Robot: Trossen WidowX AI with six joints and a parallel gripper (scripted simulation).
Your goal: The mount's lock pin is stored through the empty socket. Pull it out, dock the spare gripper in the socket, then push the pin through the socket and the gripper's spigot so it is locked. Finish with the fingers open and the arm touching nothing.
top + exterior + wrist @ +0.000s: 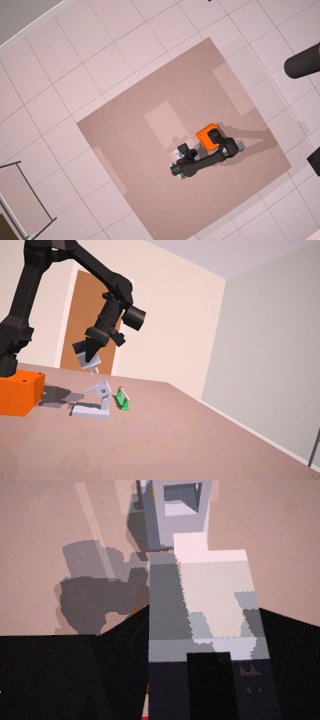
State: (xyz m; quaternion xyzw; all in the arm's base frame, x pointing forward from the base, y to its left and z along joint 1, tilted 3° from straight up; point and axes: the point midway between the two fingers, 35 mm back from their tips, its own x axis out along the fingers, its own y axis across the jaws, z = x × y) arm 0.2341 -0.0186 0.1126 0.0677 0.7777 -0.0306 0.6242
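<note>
Right now the grey mount is 50 mm ahead of my gripper tip and 110 mm below it. Also, from my gripper tip: green cradle (160 mm ahead, 90 mm to the left, 140 mm below); then spare gripper (10 mm above).
</note>
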